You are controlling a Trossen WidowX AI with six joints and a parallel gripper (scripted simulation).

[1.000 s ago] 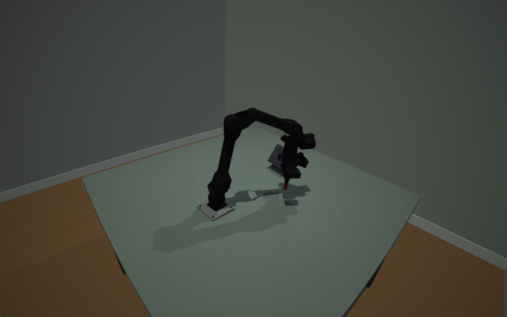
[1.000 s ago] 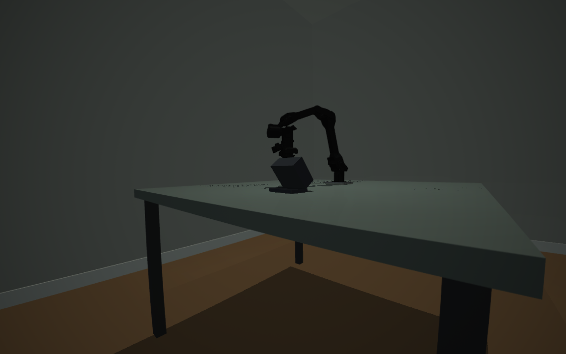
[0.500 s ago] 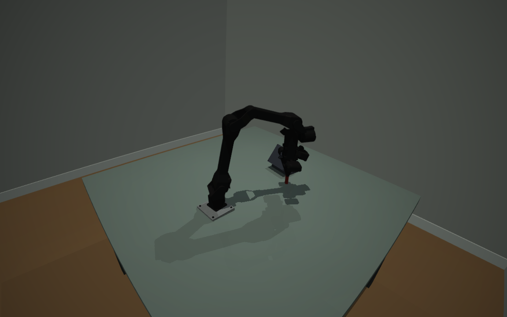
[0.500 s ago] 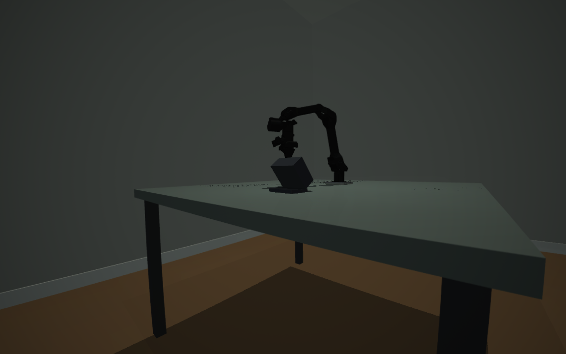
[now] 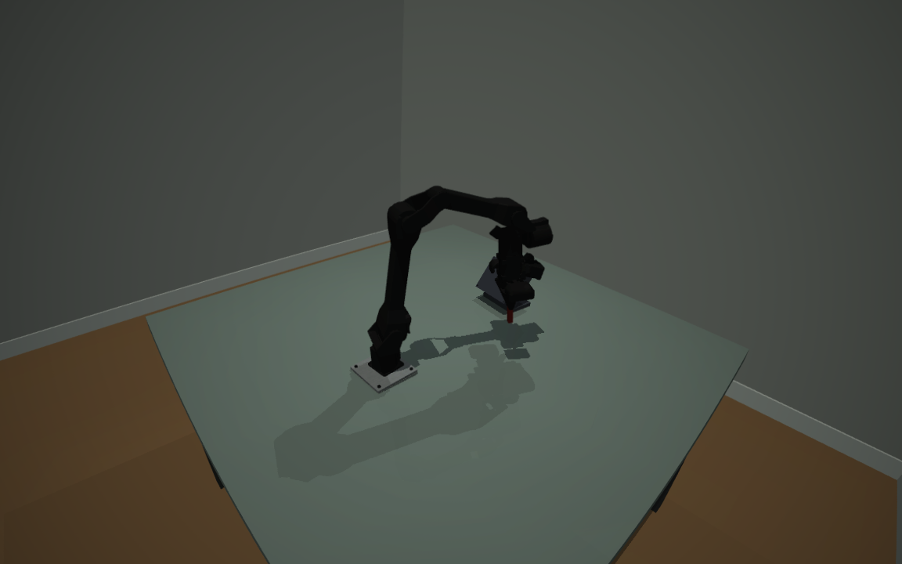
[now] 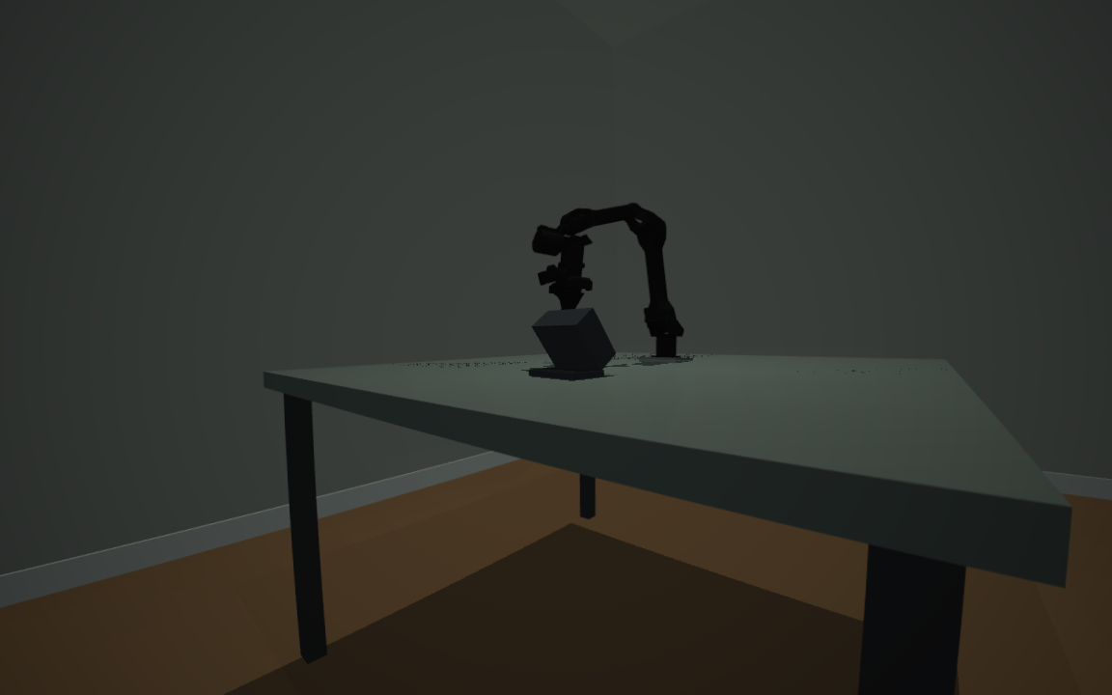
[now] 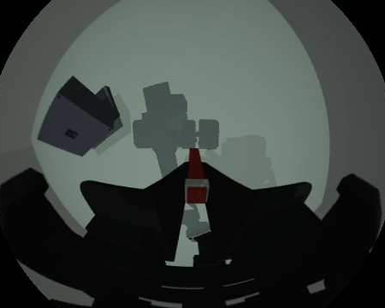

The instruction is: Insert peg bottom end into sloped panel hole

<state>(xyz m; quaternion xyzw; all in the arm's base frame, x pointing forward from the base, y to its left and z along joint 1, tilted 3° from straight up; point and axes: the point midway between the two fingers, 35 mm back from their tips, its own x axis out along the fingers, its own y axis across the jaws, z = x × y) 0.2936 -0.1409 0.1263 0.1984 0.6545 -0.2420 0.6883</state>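
My gripper tip is 18 cm short of the sloped panel, 15 cm to the right of it and 5 cm above it. The rest, counted from my gripper tip: red peg: 2 cm above.
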